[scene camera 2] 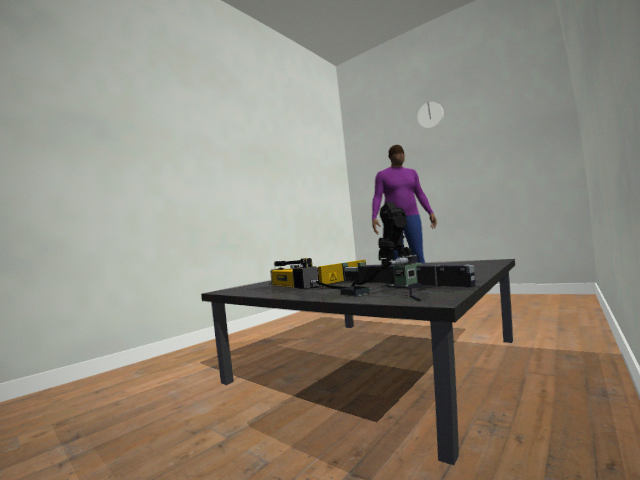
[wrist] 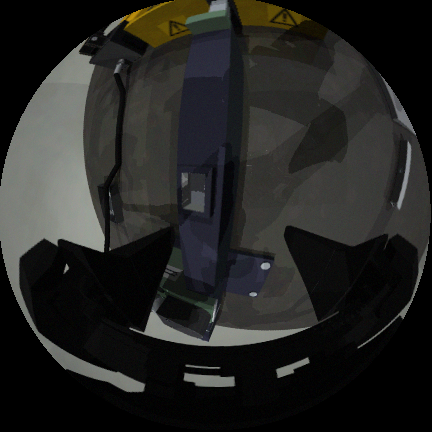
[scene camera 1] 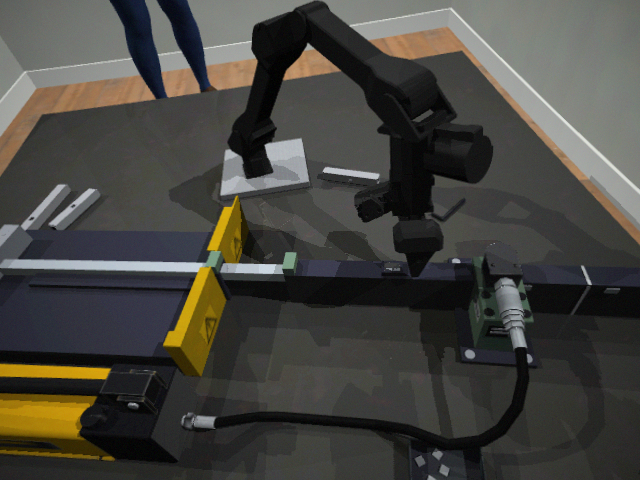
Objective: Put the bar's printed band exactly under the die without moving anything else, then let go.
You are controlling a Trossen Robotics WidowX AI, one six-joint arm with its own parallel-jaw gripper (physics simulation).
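Pixels of known places: gripper, fingertip midpoint: (wrist: pixel 231 232) (scene camera 1: pixel 411 259); arm's base, link origin: (scene camera 1: pixel 257 168).
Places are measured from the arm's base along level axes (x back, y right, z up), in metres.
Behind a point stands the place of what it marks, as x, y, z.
Note:
A light grey bar (scene camera 1: pixel 129 267) @(-0.272, 0.261, 0.061) (wrist: pixel 219 6) runs through the gap between yellow guard plates and ends at a green block (scene camera 1: pixel 290 262) @(-0.384, -0.001, 0.084) (wrist: pixel 207 21) on the dark beam (scene camera 1: pixel 336 269) @(-0.410, -0.067, 0.067) (wrist: pixel 205 110) @(-0.418, -0.099, 0.067). I cannot make out a printed band on the bar. A green head unit (scene camera 1: pixel 485 310) @(-0.560, -0.231, 0.080) (scene camera 2: pixel 405 274) @(-0.592, -0.277, 0.043) with a silver connector stands at the beam's right part; I cannot identify the die. My gripper (scene camera 1: pixel 415 271) @(-0.430, -0.186, 0.061) (wrist: pixel 231 232) @(-0.430, -0.186, 0.061) is open and empty, pointing down at the beam between a small windowed box (scene camera 1: pixel 393 268) @(-0.436, -0.153, 0.062) (wrist: pixel 195 192) @(-0.447, -0.150, 0.061) and the head unit. In the wrist view its fingers flank the beam.
Yellow guard plates (scene camera 1: pixel 199 322) @(-0.421, 0.156, 0.054) (scene camera 2: pixel 331 273) @(-0.416, 0.153, 0.040) stand left. A black cable (scene camera 1: pixel 330 419) @(-0.602, 0.009, 0.003) curves across the front to a silver plug. A dark tray (scene camera 1: pixel 473 462) @(-0.701, -0.144, -0.007) holds light squares. A white bar (scene camera 1: pixel 351 175) @(-0.125, -0.191, 0.009) and a hex key (scene camera 1: pixel 452 210) @(-0.295, -0.341, -0.004) lie behind the beam; two light bars lie back left.

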